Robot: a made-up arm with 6 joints.
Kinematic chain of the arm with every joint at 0, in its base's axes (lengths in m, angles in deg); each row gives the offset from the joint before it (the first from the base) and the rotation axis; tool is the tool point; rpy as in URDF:
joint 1: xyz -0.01 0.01 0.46 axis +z
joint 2: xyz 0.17 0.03 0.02 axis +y
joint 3: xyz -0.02 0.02 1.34 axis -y
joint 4: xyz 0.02 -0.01 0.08 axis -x
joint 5: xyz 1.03 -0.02 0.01 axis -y
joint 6: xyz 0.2 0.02 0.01 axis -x
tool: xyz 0 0.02 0.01 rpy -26.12 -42.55 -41.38
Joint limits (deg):
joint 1: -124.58..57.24
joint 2: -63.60..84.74
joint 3: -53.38..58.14
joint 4: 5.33..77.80
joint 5: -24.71..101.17
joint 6: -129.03..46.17
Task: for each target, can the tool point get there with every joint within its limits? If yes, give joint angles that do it. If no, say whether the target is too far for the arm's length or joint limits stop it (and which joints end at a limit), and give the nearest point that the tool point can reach.
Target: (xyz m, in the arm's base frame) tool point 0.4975 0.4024 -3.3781
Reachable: no: too far | nearest point 0.9700 0.7677 -0.6055 | short by 2.836 m
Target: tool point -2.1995 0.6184 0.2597
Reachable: no: joint limits stop it (at a limit: joint 2, joint 3, joint 4, joint 5) | nearest point -1.7375 0.4900 1.7441 | short by 1.560 m
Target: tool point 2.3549 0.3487 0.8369
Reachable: yes | joints 2.52 62.99 39.33 60.83 87.09 13.08
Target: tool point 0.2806 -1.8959 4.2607
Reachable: no: too far | nearest point 0.1763 -1.2117 2.7720 | short by 1.642 m
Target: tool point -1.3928 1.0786 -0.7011
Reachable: no: joint limits stop it (at a limit: joint 1, joint 2, joint 3, joint 4) | nearest point 0.1869 0.7394 -0.2137 | short by 1.688 m
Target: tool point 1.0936 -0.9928 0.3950
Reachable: yes | joints -48.65 40.72 -35.27 46.20 42.92 28.28
